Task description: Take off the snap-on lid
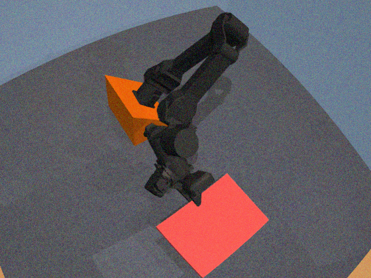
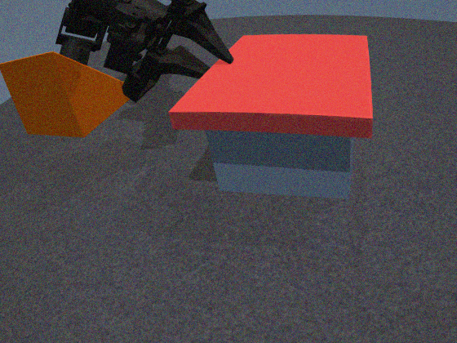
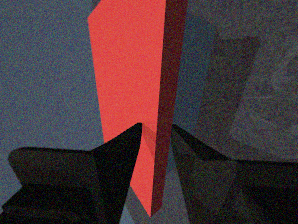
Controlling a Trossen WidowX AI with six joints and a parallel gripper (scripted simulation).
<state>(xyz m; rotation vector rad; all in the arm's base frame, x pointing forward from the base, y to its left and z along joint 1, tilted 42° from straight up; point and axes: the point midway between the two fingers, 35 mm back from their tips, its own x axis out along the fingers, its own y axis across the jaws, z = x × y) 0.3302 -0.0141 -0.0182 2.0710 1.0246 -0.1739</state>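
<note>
Now: gripper tip 7 cm short of the red lid and 1 cm to the right of it. From my gripper tip the other things lie so: pale blue storage box: 7 cm ahead, 1 cm to the left, 4 cm below.
</note>
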